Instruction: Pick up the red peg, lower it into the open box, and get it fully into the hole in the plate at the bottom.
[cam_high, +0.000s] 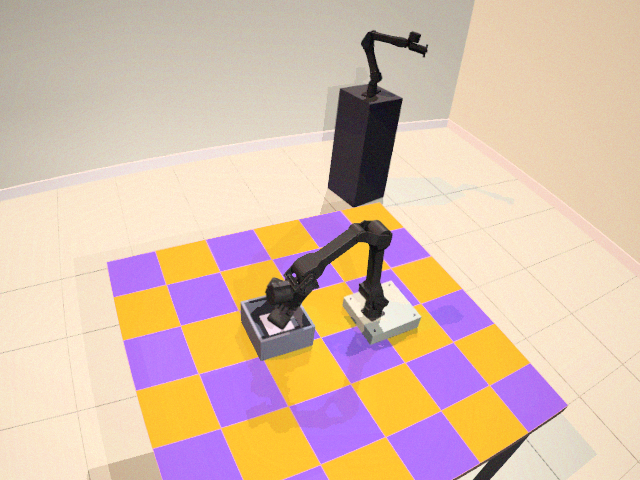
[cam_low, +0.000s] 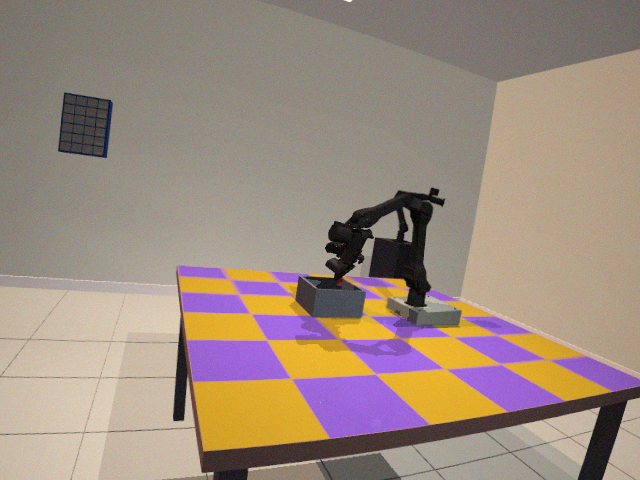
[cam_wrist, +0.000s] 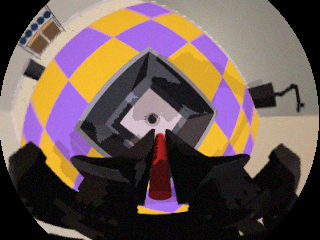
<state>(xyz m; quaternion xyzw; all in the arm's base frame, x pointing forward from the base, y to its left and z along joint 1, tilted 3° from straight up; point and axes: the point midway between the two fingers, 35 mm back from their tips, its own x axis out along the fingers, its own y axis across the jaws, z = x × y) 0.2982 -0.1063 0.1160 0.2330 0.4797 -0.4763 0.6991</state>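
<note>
Now: gripper tip 2 cm to the right of the red peg and 2 cm below it. Also, from my gripper tip: grey box: 9 cm below, 1 cm to the right, 1 cm ahead.
</note>
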